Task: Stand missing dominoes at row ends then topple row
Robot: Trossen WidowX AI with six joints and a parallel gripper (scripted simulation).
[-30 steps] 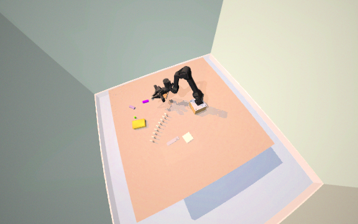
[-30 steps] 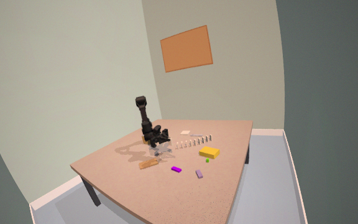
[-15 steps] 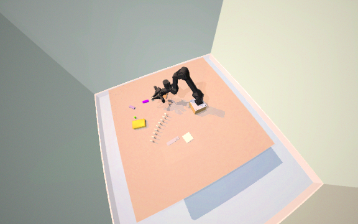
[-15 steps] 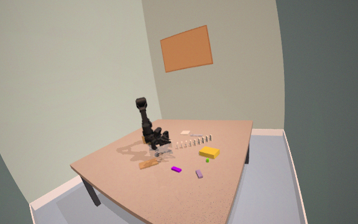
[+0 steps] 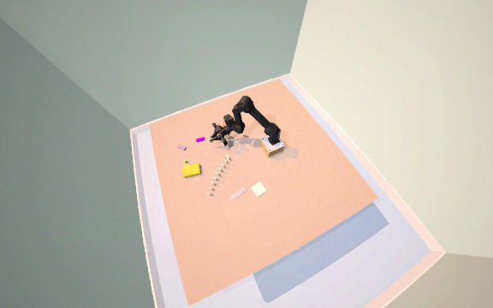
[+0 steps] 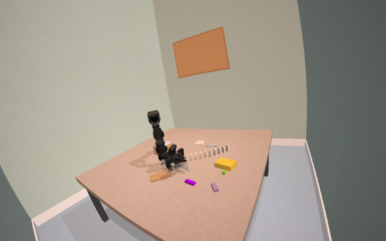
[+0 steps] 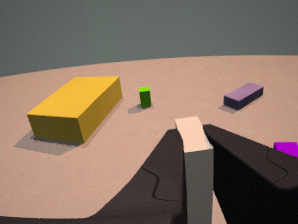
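My gripper tip is now 100 mm to the left of the magenta block, 90 mm above it and 60 mm short of it. The rest, counted from my gripper tip: yellow block (200 mm ahead, 120 mm to the left, 80 mm below); then orange flat piece (170 mm behind, 100 mm to the right, 90 mm below); then small green cube (220 mm ahead, 80 mm below, 30 mm to the left).
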